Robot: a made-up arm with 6 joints.
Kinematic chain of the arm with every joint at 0, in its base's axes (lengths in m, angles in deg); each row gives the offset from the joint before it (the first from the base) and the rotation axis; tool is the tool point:
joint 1: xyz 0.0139 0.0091 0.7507 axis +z
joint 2: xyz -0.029 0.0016 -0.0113 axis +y
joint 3: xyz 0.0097 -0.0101 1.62 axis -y
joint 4: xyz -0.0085 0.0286 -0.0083 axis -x
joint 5: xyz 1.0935 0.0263 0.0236 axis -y
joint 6: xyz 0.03 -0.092 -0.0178 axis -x
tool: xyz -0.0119 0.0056 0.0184
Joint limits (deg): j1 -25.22..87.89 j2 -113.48..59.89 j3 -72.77..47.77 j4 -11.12..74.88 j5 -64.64..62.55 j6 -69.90..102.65
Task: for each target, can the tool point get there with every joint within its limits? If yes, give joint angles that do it. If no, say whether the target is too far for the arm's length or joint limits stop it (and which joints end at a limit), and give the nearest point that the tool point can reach.
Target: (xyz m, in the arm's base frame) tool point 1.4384 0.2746 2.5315
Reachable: yes | joints 11.69 14.12 23.16 21.05 52.59 -21.32
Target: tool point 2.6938 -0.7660 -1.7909
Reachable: no: too far | nearest point 1.7562 -0.4948 0.5136 | short by 2.503 m
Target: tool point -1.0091 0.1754 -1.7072
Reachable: no: joint limits stop it (at a limit: joint 2, joint 3, joint 4, joint 5, joint 6) | nearest point -0.6723 0.1206 0.7827 | short by 2.513 m
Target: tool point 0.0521 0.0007 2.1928
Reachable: yes | joints 30.50 -39.25 -28.63 2.90 -26.19 80.91
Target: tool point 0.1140 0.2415 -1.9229
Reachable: no: joint limits stop it (at a limit: joint 2, joint 6) | nearest point 0.4223 0.9572 0.4796 | short by 2.526 m
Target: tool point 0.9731 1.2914 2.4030
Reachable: yes | joints 53.37 19.01 22.92 59.24 -34.84 -34.72
